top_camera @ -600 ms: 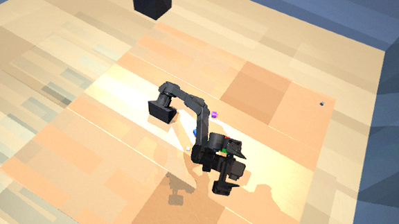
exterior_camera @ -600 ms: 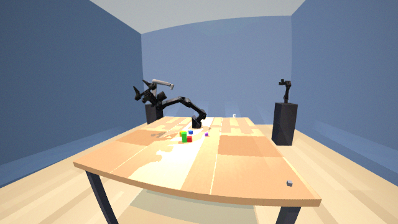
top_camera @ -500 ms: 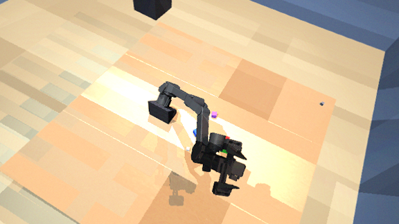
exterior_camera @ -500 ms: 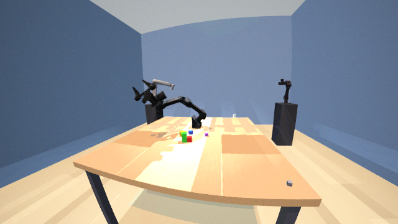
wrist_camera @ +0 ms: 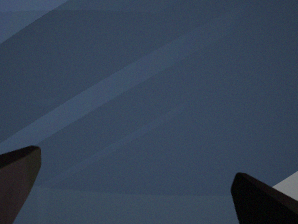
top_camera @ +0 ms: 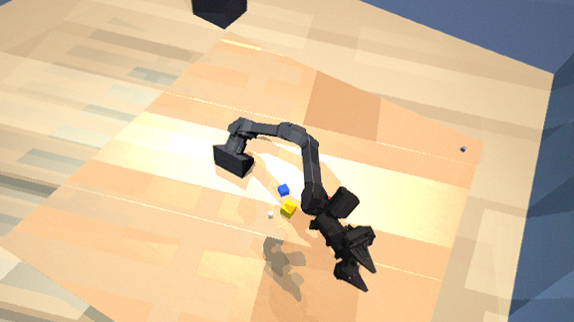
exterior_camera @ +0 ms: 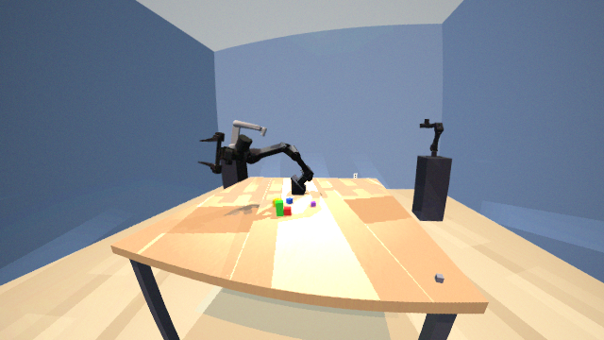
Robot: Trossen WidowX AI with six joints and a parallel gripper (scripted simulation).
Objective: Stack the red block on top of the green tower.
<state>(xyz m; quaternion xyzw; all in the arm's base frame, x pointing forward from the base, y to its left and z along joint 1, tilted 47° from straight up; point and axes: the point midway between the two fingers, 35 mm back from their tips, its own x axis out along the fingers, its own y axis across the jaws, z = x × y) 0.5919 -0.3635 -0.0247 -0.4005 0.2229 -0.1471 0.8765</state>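
The red block lies 230 mm behind my gripper tip, 310 mm to the left of it and 340 mm below it. The rest, counted from my gripper tip: white cube (360 mm behind, 170 mm to the left, 350 mm below); then yellow block (320 mm behind, 220 mm to the left, 340 mm below); then blue block (380 mm behind, 280 mm to the left, 340 mm below).
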